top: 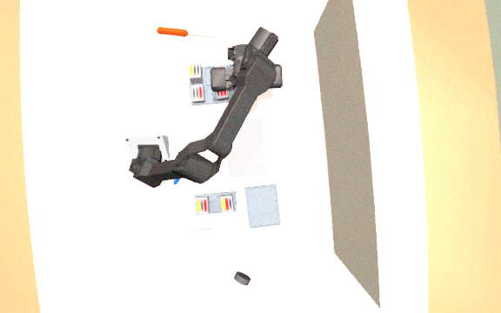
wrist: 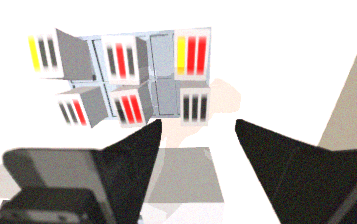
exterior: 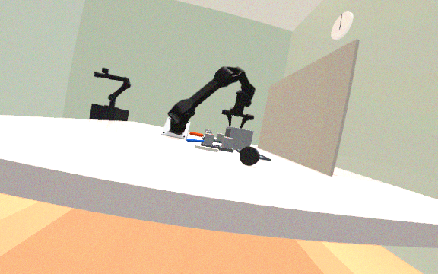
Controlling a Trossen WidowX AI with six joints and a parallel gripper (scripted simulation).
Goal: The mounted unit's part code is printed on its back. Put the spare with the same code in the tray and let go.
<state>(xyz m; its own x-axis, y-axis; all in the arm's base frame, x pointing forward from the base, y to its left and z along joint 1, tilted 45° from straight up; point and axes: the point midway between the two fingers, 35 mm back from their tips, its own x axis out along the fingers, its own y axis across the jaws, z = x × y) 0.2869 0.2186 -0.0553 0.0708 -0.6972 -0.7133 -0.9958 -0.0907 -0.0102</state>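
My gripper tip is now 6 cm above the labelled block. From my gripper tip the other things lie so: blue stick (19 cm behind, 23 cm to the right, 9 cm below); wall panel (25 cm ahead, 16 cm to the right, 13 cm above); mounted unit (17 cm to the right, 5 cm below).
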